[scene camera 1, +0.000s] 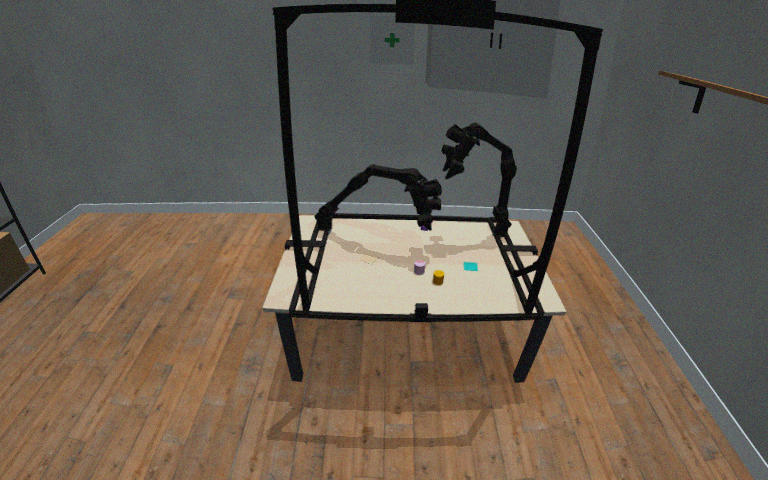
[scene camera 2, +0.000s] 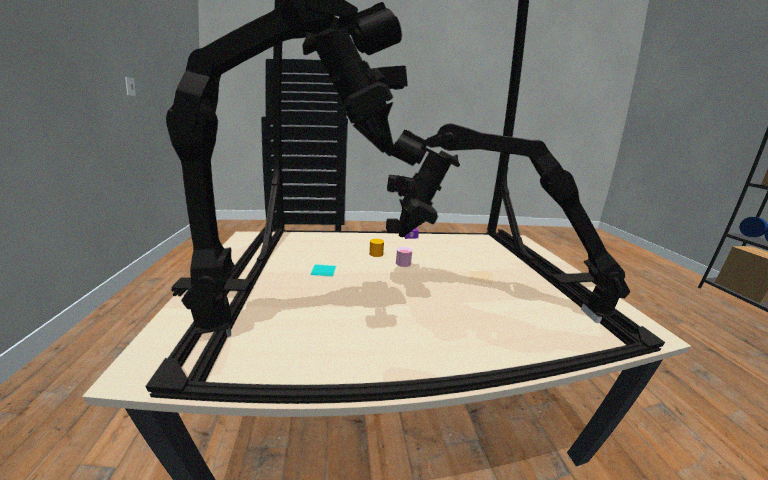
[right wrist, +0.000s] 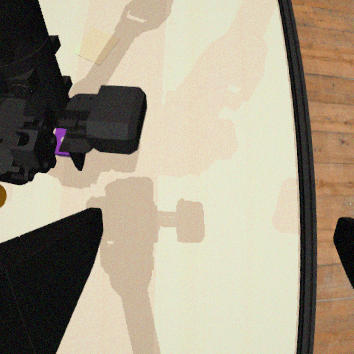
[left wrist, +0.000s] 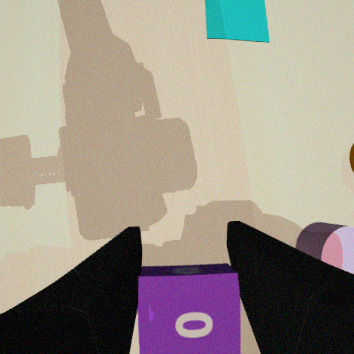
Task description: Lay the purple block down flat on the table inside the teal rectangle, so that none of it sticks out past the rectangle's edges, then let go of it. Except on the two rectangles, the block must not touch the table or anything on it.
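Places are measured from the left arm's base along level axes (x back, y right, z up), in metres.
Pixels of known places: left gripper, fingertip midpoint: [scene camera 1: 430, 228] [scene camera 2: 399, 234] [right wrist: 67, 165] [left wrist: 183, 235]; right gripper, fingertip midpoint: [scene camera 1: 444, 174] [scene camera 2: 388, 153] [right wrist: 222, 225]; left arm's base at its link origin: [scene camera 1: 324, 227] [scene camera 2: 600, 309]; right arm's base at its link origin: [scene camera 1: 500, 233] [scene camera 2: 212, 321].
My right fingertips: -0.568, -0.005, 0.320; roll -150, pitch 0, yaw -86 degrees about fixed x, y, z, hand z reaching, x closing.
For each thing: its top centre in the pictures, then the offset to it from my right fingertips, as dx, dy, dz. "spot": a spot on its surface instead.
- purple block at its top centre: [left wrist: 189, 328] [right wrist: 66, 138] [scene camera 2: 411, 228] [scene camera 1: 424, 224] +0.076, +0.152, -0.181
- teal rectangle at a spot on its surface: [left wrist: 237, 20] [scene camera 2: 326, 270] [scene camera 1: 468, 266] spot: -0.136, +0.219, -0.338
- pale yellow rectangle at a spot on its surface: [right wrist: 99, 45] [scene camera 2: 482, 277] [scene camera 1: 369, 257] spot: +0.311, +0.206, -0.338
- mauve cylinder at its top centre: [left wrist: 346, 254] [scene camera 2: 404, 249] [scene camera 1: 419, 263] +0.085, +0.284, -0.293
- orange cylinder at its top centre: [scene camera 2: 377, 241] [scene camera 1: 439, 273] +0.004, +0.346, -0.294
The purple block [scene camera 1: 424, 228] [scene camera 2: 413, 234] [left wrist: 162, 300] [right wrist: 60, 136] is held above the table by my left gripper [scene camera 1: 427, 224] [left wrist: 183, 235], which is shut on it. The left wrist view shows a face with a pale ring mark; the block's lower part is out of frame there. The teal rectangle [scene camera 1: 470, 266] [scene camera 2: 323, 270] [left wrist: 237, 20] lies bare on the table, right of the block in scene camera 1 and cut off at the top of the left wrist view. My right gripper [scene camera 1: 450, 169] [right wrist: 222, 225] is open and empty, higher up than the left one.
A pale yellow rectangle [scene camera 1: 369, 260] [scene camera 2: 481, 275] [right wrist: 99, 45] lies on the table. A mauve cylinder [scene camera 1: 419, 268] [scene camera 2: 403, 257] [left wrist: 312, 245] and an orange cylinder [scene camera 1: 438, 277] [scene camera 2: 376, 247] stand between the two rectangles. Black rails edge the table. The two grippers are fairly near each other.
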